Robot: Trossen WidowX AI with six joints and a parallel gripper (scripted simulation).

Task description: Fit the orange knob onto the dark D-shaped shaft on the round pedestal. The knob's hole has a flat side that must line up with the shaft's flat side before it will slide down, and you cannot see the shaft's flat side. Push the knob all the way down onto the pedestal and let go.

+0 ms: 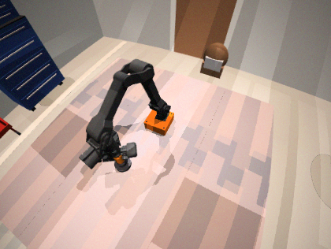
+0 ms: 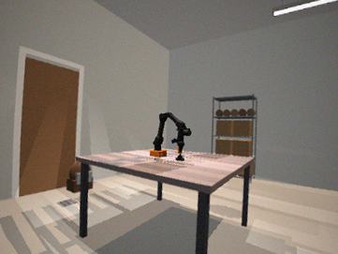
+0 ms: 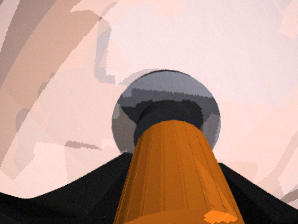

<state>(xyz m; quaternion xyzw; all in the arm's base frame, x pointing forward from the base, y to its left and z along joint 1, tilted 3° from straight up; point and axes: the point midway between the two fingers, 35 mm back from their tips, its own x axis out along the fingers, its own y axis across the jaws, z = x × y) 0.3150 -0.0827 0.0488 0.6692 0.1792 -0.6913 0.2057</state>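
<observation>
The orange knob is 20 mm above my gripper tip. Round my gripper tip: round pedestal (40 mm below).
</observation>
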